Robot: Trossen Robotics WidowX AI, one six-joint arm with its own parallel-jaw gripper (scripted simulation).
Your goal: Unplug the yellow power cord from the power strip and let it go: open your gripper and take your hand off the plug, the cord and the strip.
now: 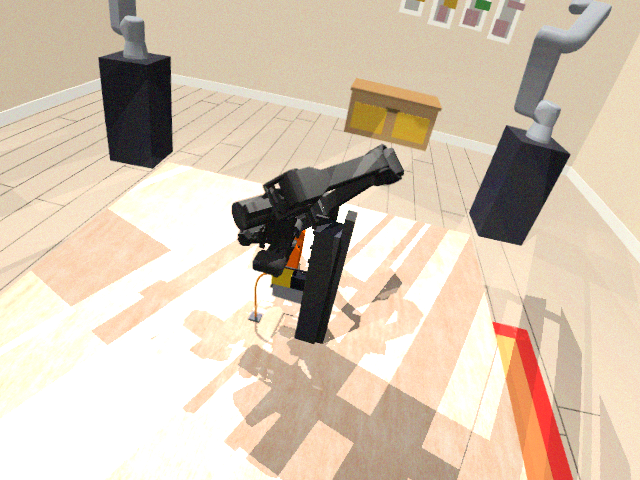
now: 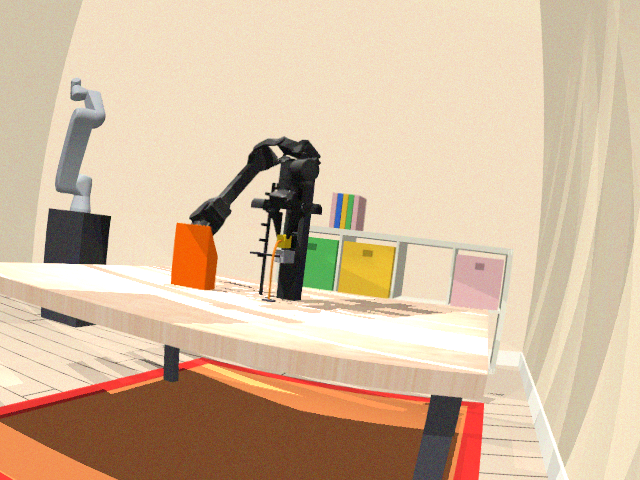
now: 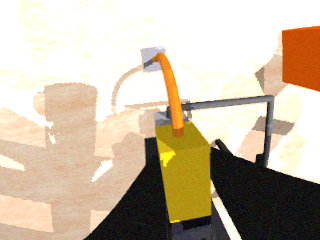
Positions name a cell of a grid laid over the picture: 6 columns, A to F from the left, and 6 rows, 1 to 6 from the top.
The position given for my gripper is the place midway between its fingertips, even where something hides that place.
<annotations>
my gripper: image 1 C4; image 2 C3; image 3 D4
</annotations>
